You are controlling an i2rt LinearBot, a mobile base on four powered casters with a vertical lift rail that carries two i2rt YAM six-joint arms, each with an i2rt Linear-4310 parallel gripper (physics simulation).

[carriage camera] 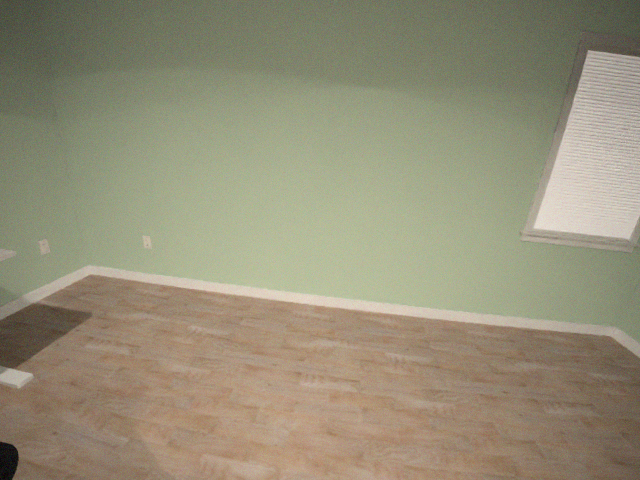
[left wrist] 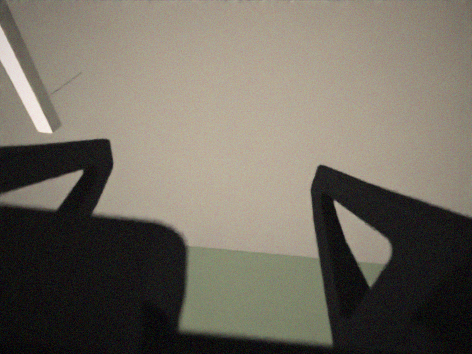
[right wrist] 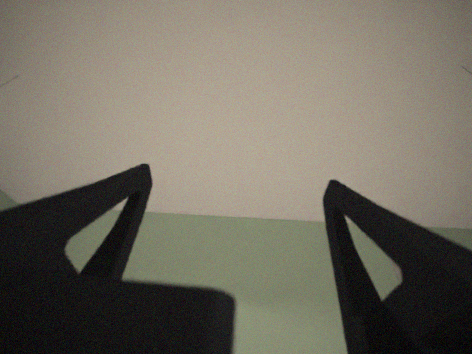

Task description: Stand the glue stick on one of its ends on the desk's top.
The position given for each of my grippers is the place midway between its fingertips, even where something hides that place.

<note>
In view: my left gripper (left wrist: 214,164), my right gripper (right wrist: 238,181) and a window with white blinds (carriage camera: 580,199).
</note>
